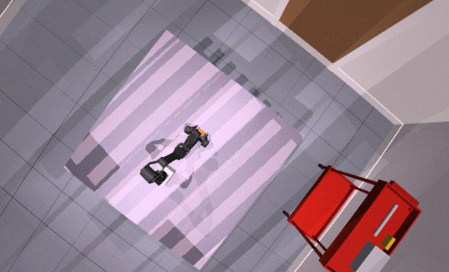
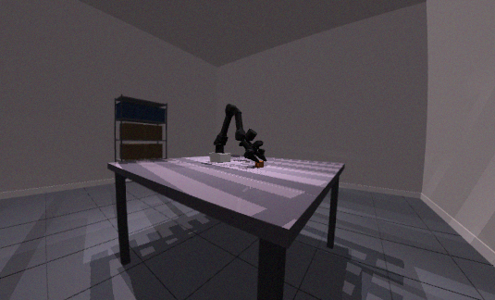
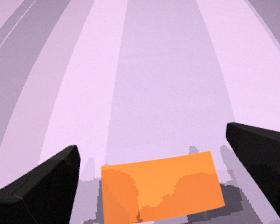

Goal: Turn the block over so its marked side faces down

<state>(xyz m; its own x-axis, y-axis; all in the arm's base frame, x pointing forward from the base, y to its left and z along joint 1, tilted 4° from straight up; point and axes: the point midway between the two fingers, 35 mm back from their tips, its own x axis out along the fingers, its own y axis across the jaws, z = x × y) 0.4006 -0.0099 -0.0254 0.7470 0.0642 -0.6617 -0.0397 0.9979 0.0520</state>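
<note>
My gripper tip is 3 cm past the orange block and 2 cm above it.
</note>
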